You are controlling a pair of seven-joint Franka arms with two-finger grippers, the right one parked.
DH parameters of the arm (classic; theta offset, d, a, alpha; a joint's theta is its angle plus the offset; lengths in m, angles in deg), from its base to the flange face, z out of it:
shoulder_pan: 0 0.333 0 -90
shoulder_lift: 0 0 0 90
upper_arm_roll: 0 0.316 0.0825 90
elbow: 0 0 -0.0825 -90
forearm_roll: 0 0.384 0 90
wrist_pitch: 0 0 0.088 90
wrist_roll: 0 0.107 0 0
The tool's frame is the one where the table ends.
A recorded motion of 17 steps. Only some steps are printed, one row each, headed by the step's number.
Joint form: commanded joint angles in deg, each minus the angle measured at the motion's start. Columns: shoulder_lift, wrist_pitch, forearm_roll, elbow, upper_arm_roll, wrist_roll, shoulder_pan.
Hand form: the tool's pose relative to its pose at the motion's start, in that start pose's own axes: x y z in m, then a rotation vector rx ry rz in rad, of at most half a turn. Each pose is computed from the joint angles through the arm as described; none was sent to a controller.
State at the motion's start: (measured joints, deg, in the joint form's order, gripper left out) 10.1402 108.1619 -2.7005 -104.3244 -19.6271 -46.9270 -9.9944
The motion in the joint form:
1: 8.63 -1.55 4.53 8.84 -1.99 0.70 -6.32
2: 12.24 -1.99 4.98 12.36 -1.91 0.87 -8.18
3: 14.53 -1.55 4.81 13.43 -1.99 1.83 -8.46
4: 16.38 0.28 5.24 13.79 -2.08 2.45 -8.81
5: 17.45 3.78 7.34 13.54 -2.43 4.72 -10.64
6: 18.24 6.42 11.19 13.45 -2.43 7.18 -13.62
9: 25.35 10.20 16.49 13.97 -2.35 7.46 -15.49
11: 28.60 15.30 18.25 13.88 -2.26 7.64 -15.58
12: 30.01 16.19 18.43 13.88 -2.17 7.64 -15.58
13: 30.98 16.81 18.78 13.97 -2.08 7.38 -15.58
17: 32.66 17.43 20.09 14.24 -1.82 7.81 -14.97
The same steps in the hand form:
1: -0.0273 0.0761 0.0213 0.0385 0.0048 0.1726
2: -0.0285 0.0972 0.0325 0.0378 -0.0094 0.2030
3: -0.0241 0.1043 0.0475 0.0359 -0.0302 0.2216
4: -0.0209 0.1116 0.0621 0.0271 -0.0291 0.2396
5: -0.0343 0.1296 0.0729 0.0162 0.0149 0.3286
6: -0.0568 0.1502 0.0822 0.0336 0.0780 0.4496
9: -0.0563 0.1666 0.1543 0.0892 0.0802 0.5227
11: -0.0499 0.1731 0.1845 0.0615 0.1023 0.5450
12: -0.0477 0.1729 0.1995 0.0627 0.0920 0.5453
13: -0.0456 0.1727 0.2091 0.0644 0.0889 0.5425
17: -0.0344 0.1676 0.2249 0.0791 0.0885 0.5474

